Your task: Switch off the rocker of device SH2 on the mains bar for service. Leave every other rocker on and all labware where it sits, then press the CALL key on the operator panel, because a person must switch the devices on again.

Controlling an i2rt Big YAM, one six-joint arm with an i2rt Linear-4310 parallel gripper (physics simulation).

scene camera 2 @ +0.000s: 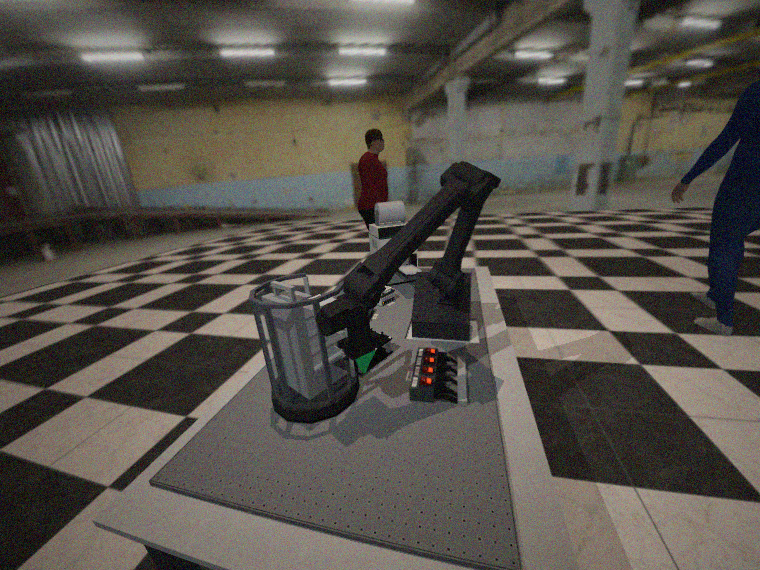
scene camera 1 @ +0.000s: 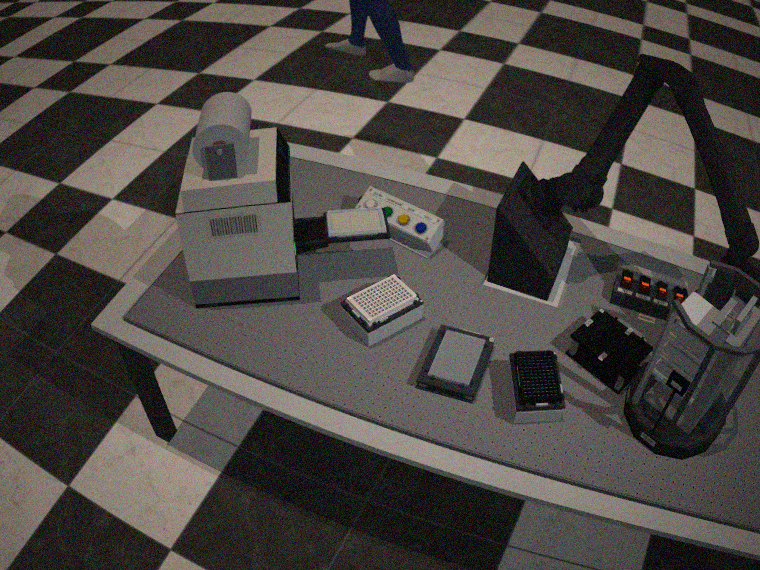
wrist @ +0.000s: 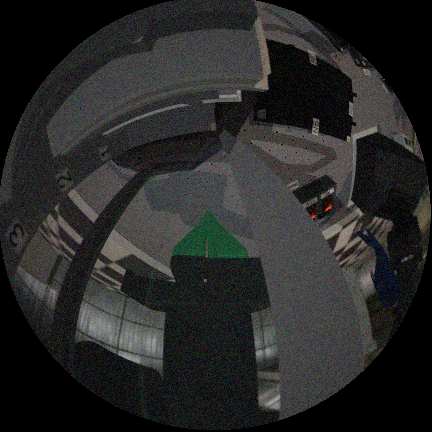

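Seen in the pictures: gripper, fingertip midpoint: [scene camera 2: 363,372] [wrist: 207,215]; arm's base at its link origin: [scene camera 2: 450,291] [scene camera 1: 536,202].
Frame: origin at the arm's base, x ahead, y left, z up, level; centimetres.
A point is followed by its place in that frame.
The mains bar [scene camera 1: 633,296] @[x 6.8, y 30.3, z -11.0 cm] [scene camera 2: 448,378] @[x -3.8, y 37.3, z -12.4 cm] [wrist: 317,192] @[x 7.2, y 30.5, z -11.2 cm] lies at the right end of the mat, beside the arm's black base [scene camera 1: 527,243] @[x 13.6, y 2.5, z -1.8 cm] [scene camera 2: 441,308] @[x 2.8, y 5.5, z -5.2 cm]. All the rockers I can see on it glow orange-red [scene camera 2: 428,370] @[x 1.8, y 38.0, z -10.0 cm]; their labels are too small to read. My gripper [scene camera 2: 365,362] @[x 16.7, y 49.7, z -4.8 cm] [wrist: 208,227] @[x 16.7, y 49.7, z -4.8 cm] has green fingertips and is shut on nothing. It hangs low over the mat between the clear cylindrical carousel [scene camera 2: 301,351] @[x 27.6, y 59.1, z 5.9 cm] [wrist: 160,80] and the bar, left of the bar and apart from it. It is out of scene camera 1's view. The operator panel [scene camera 1: 412,232] @[x 14.4, y -25.5, z -9.7 cm], with green, yellow and blue keys, sits far off at the back.
A black N6 holder [scene camera 1: 609,347] @[x 27.7, y 28.8, z -9.0 cm] [wrist: 306,92] @[x 25.6, y 31.9, z -9.0 cm] lies near the carousel. A black tip box [scene camera 1: 536,379] @[x 43.8, y 16.8, z -8.3 cm], a lidded plate [scene camera 1: 457,359] @[x 43.7, y -0.4, z -11.6 cm], a white well plate [scene camera 1: 382,300] @[x 39.2, y -20.0, z -8.1 cm] and a large grey instrument [scene camera 1: 236,249] @[x 49.3, y -49.7, z 1.2 cm] stand along the table. A person [scene camera 2: 372,178] stands behind it.
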